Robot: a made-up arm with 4 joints.
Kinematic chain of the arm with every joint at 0, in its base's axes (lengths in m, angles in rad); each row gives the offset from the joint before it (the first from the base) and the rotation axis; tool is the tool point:
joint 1: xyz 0 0 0.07 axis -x
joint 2: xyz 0 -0.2 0.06 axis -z
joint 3: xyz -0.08 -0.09 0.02 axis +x
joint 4: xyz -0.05 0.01 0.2 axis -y
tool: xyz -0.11 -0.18 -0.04
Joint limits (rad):
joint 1: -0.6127..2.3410
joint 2: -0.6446..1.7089
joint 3: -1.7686..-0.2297
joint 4: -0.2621..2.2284
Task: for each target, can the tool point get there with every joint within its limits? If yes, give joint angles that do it. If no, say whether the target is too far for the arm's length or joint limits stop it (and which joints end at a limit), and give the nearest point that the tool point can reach.
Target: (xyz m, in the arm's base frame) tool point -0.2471 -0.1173 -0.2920
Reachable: no: joint limits stop it (at a limit: joint 1, joint 2, joint 3) | nearest point -0.1862 0.1463 -0.1625 | short by 0.300 m
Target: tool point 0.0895 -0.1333 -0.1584
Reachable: no: joint limits stop it (at a limit: joint 1, joint 3, joint 4) | nearest point 0.0536 0.0992 -0.1285 | short by 0.237 m
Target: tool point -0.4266 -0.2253 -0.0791
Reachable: no: joint limits stop it (at a limit: joint 1, joint 3) | nearest point -0.2870 -0.3212 0.0971 | short by 0.244 m
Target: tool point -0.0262 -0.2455 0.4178
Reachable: yes | joints 0.2237 -0.2020 -0.8821 1.9858
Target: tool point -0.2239 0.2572 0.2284
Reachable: yes | joints 1.4330 0.9091 -0.8211 0.5873
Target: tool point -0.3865 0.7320 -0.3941
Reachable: no: too far | nearest point -0.2711 0.3673 -0.0306 | short by 0.528 m
